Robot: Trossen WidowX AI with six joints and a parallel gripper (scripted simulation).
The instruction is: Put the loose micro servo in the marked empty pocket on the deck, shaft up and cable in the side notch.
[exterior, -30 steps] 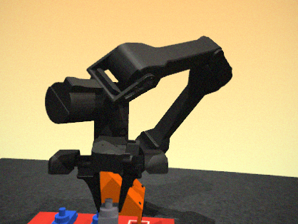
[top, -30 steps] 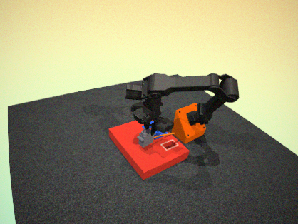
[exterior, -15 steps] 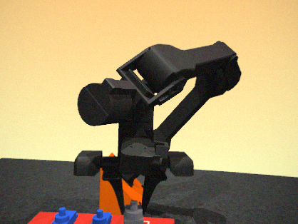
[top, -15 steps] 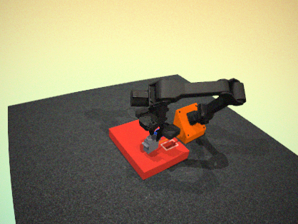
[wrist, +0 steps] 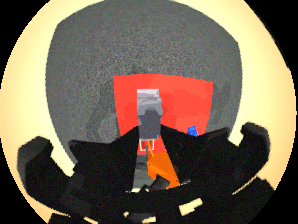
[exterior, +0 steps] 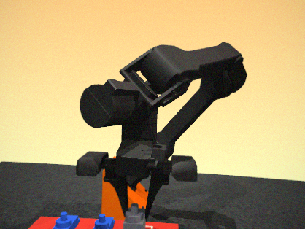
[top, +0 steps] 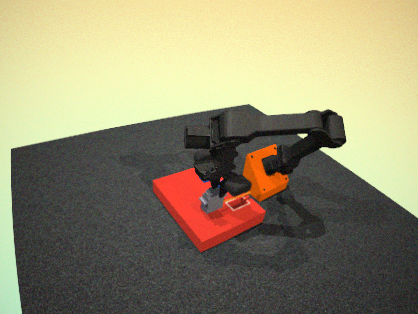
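Right now my gripper tip is 2 cm short of the red deck, 7 cm to the left of it and 10 cm above it.
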